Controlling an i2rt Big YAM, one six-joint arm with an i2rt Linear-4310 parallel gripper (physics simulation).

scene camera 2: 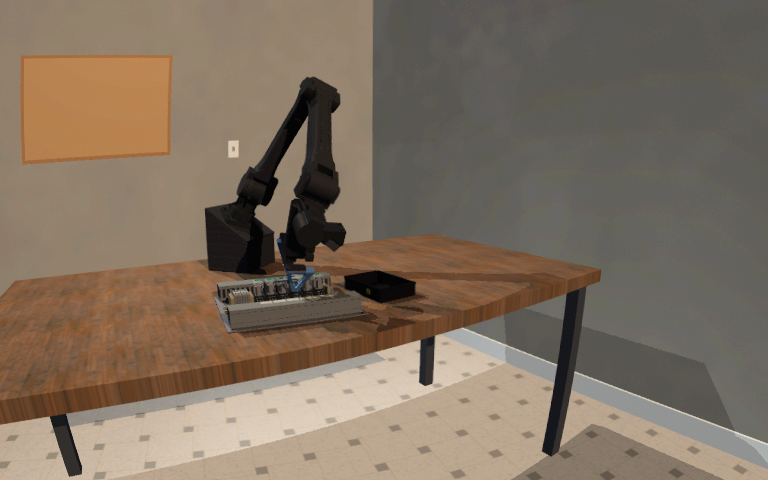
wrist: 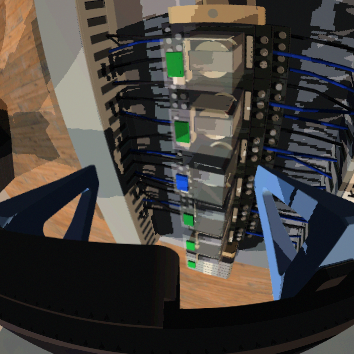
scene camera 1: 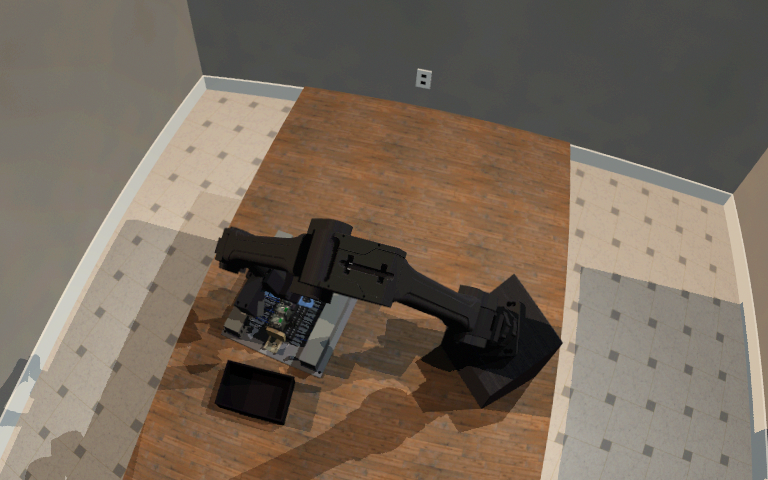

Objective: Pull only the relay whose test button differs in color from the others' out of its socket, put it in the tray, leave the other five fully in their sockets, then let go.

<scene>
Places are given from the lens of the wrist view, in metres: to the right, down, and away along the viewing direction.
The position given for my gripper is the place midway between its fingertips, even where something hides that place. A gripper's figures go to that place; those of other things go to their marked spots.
my gripper (wrist: 175,173): 0.00, 0.00, 0.13
blue-button relay (wrist: 206,177): 0.01, 0.00, 0.11
green-button relay (wrist: 212,60): 0.01, -0.04, 0.07
</scene>
